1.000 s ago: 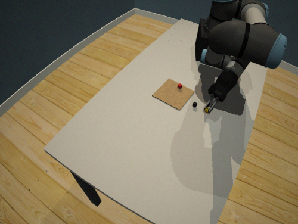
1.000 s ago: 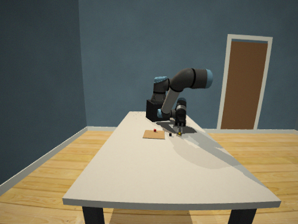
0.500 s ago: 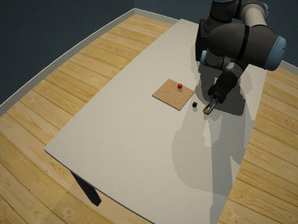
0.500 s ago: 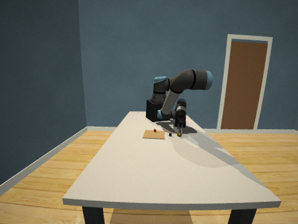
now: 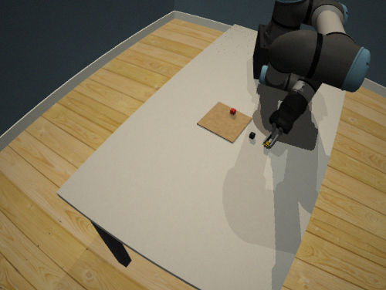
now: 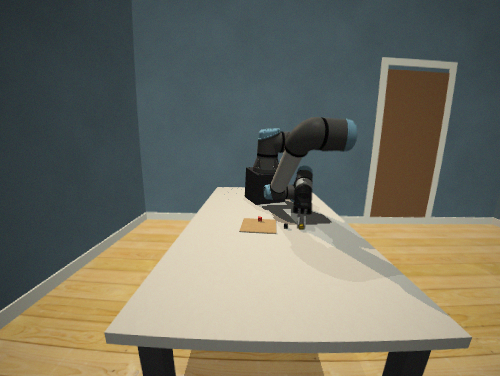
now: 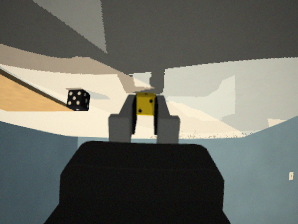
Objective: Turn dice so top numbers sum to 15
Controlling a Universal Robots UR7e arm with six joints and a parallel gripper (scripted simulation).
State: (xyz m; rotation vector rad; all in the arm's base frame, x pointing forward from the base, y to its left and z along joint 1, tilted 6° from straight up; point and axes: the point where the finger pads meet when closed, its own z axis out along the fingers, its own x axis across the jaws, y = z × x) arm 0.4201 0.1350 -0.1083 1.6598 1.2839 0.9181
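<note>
Right now the black die is 6 cm to the right of my hand and 1 cm below it. Also, from my hand: yellow die 1 cm ahead, 1 cm below; then red die 6 cm behind, 17 cm to the right, 1 cm below; then brown mat 1 cm behind, 17 cm to the right, 2 cm below.
</note>
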